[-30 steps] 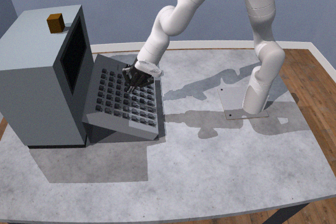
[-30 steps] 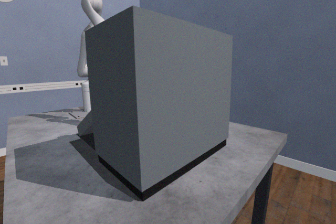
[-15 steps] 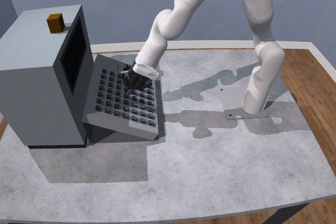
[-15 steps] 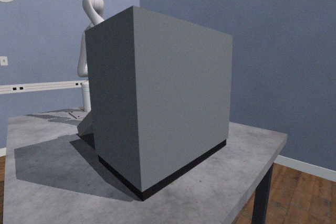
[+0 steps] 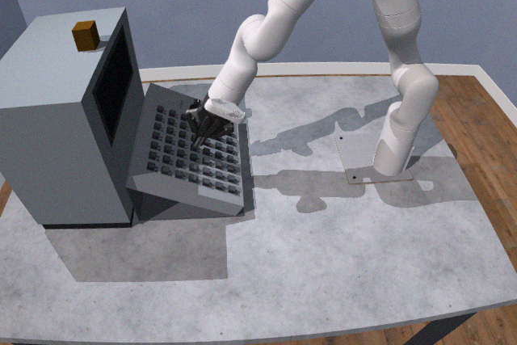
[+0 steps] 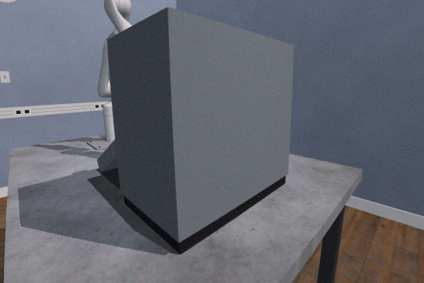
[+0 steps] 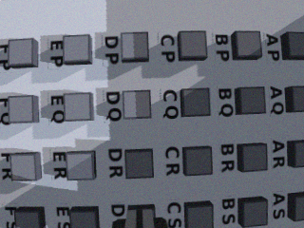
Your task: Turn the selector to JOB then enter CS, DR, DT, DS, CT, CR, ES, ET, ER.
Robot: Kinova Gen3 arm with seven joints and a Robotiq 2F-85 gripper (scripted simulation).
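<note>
Now: hand 4 cm above the key, 3 cm to the left of it and 2 cm past it. From my hand the other things lie so: black selector knob (16 cm to the right, 2 cm below, 1 cm ahead); sloped keypad (6 cm below, 5 cm to the right, 4 cm ahead).
</note>
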